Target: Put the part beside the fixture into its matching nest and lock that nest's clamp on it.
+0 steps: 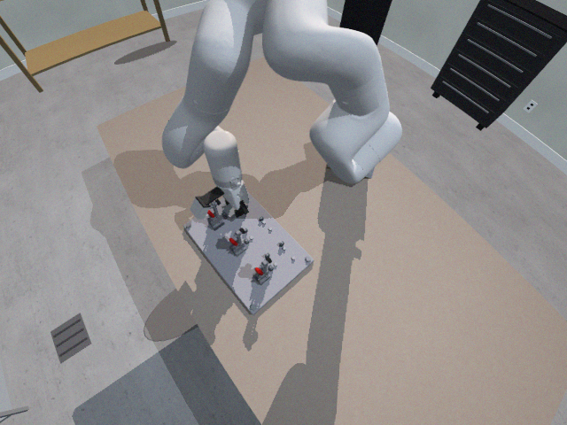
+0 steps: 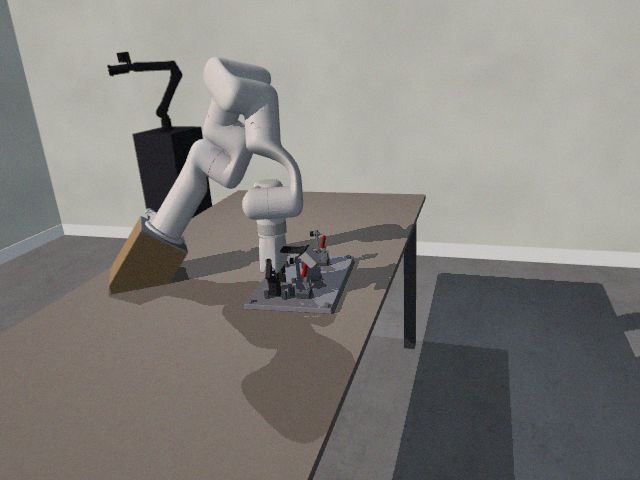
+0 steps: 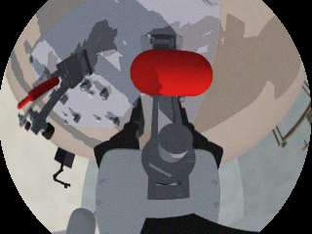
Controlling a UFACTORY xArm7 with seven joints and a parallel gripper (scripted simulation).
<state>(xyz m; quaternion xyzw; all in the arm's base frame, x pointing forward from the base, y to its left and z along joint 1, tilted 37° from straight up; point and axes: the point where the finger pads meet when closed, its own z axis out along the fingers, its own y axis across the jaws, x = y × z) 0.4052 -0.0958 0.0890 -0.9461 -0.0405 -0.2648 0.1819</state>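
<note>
The grey block part is 1 cm below my hand. The rest, counted from my hand: grey fixture plate (11 cm to the left, 4 cm below, 2 cm ahead).
</note>
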